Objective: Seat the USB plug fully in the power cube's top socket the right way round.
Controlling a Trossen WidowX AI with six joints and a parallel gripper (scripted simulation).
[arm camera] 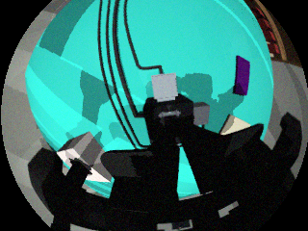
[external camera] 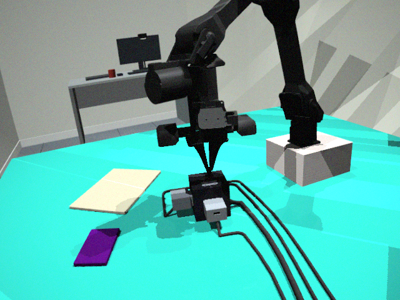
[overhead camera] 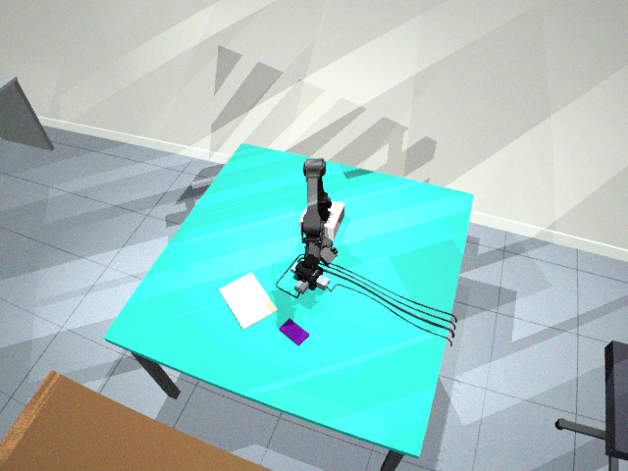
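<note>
Now: the USB socket 1 cm to the right of my gripper tip and 4 cm below it. Round my gripper tip: black USB plug: 1 cm to the right, 2 cm below; purple card: 24 cm ahead, 1 cm to the left, 11 cm below; cream sheet: 18 cm ahead, 23 cm to the right, 11 cm below.
</note>
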